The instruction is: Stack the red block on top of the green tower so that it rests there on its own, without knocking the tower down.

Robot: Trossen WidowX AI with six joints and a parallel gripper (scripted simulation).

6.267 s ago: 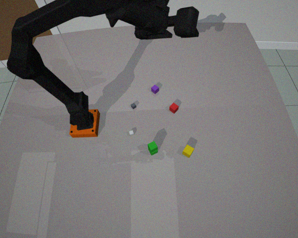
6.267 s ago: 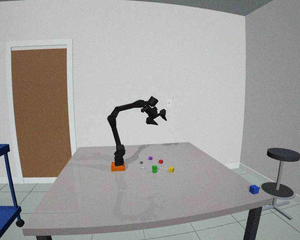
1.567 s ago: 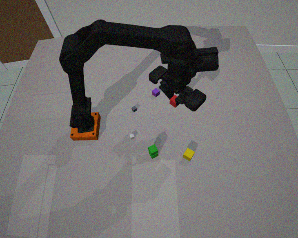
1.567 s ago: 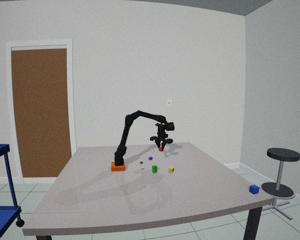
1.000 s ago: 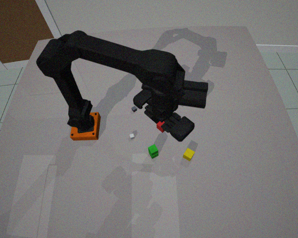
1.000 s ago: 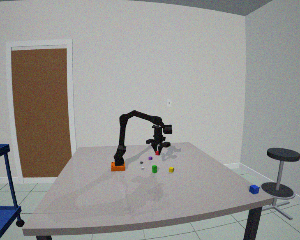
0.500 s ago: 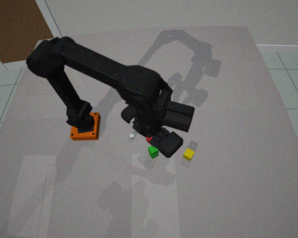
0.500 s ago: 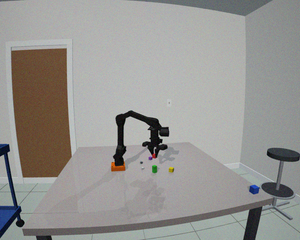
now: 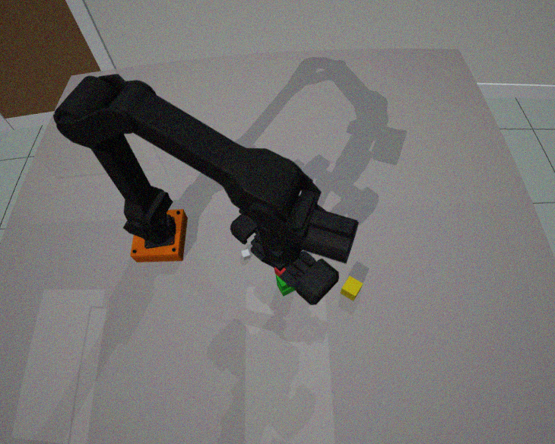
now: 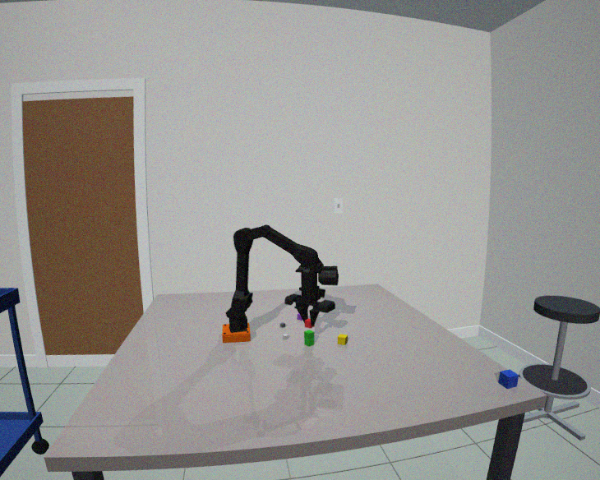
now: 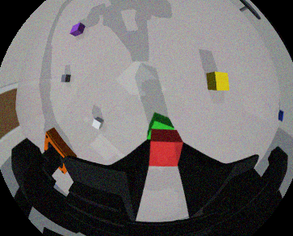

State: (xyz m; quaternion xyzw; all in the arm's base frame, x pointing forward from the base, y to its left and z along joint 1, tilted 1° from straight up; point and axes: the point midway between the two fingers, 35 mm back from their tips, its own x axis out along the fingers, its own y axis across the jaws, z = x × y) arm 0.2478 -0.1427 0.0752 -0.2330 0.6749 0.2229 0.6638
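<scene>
The small white block lies 8 cm to the left of my gripper tip, 7 cm below it and 7 cm behind it. From my gripper tip the other things lie so: small grey block 20 cm to the left, 7 cm below, 5 cm behind; then yellow block 12 cm ahead, 6 cm below, 3 cm to the right; then red block 1 cm above.
</scene>
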